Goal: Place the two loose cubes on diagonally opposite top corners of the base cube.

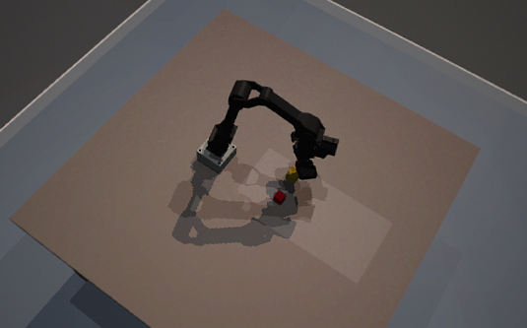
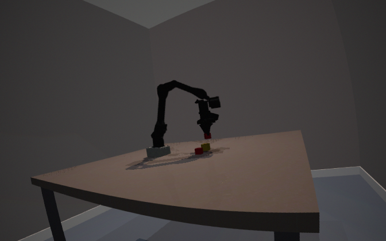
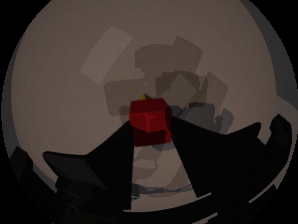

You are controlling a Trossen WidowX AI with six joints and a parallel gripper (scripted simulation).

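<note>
Now: the yellow base cube 7 cm below my gripper tip, 2 cm behind it and 1 cm to the right of it.
</note>
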